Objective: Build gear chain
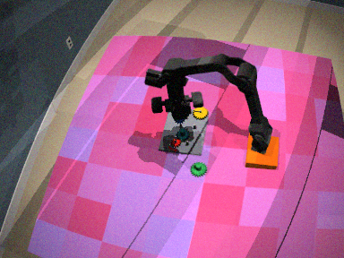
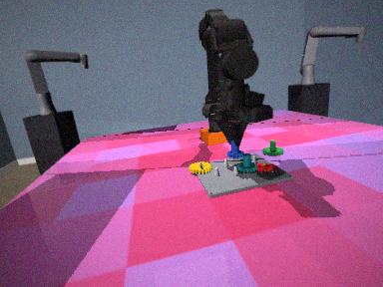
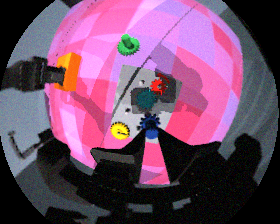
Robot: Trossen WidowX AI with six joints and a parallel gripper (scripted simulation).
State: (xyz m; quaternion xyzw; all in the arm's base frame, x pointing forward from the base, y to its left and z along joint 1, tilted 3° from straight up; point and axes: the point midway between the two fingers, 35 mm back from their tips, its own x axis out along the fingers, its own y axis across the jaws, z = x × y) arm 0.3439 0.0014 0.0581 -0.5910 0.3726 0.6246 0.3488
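The teal gear lies 60 mm below my gripper tip, 40 mm to the left of it and 30 mm behind it. Round my gripper tip: blue gear (10 mm below); red gear (80 mm to the left, 70 mm below, 10 mm behind); yellow gear (90 mm to the right, 70 mm below, 50 mm behind).
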